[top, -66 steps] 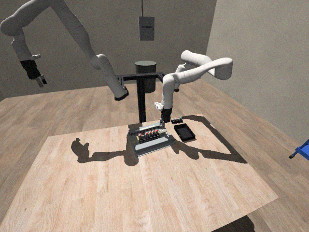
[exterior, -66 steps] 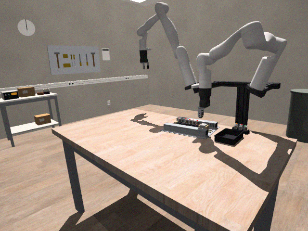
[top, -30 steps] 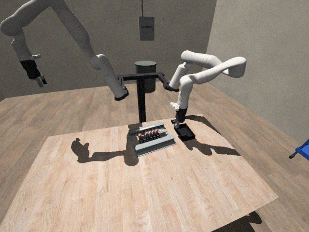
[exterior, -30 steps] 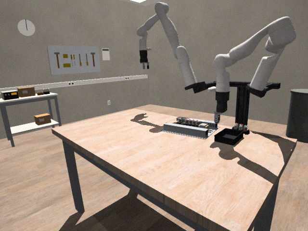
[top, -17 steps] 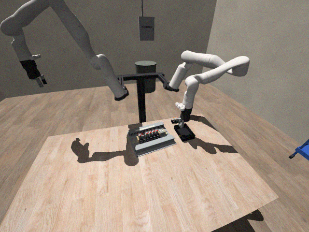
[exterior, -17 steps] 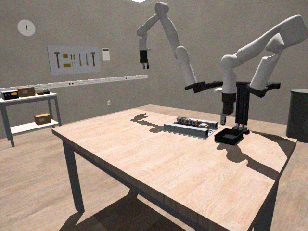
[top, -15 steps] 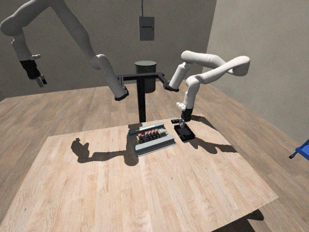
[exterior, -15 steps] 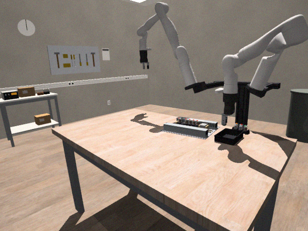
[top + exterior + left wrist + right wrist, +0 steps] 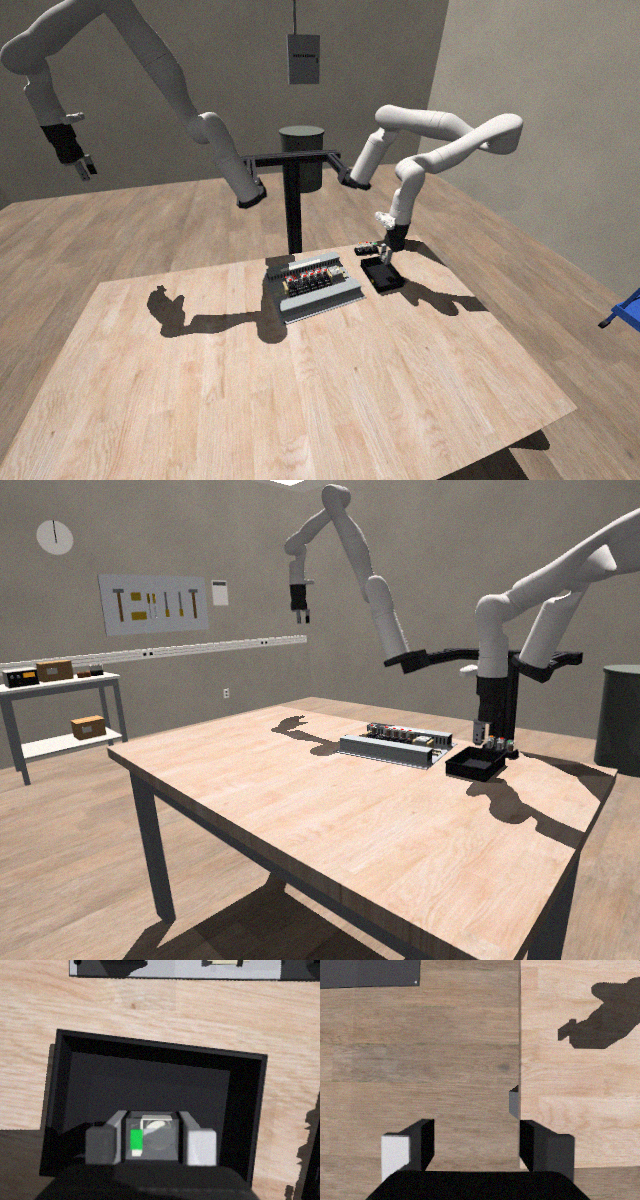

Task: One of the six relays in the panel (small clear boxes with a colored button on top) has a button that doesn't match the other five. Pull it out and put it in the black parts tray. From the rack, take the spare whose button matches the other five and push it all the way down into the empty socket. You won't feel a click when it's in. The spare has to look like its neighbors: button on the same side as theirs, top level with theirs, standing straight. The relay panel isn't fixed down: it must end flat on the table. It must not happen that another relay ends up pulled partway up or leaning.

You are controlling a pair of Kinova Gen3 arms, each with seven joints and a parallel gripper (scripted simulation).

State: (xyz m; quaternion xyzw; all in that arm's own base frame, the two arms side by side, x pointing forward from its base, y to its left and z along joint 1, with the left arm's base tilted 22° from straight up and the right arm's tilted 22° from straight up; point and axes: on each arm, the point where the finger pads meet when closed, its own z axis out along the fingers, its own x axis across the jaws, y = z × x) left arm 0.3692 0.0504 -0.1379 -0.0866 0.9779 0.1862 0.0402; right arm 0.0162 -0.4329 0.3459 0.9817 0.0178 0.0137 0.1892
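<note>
My left hand is 80 mm above the black parts tray. The rest, counted from my left hand: spare rack 160 mm behind, 20 mm to the left, 90 mm below; relay panel 50 mm behind, 280 mm to the right, 80 mm below.
</note>
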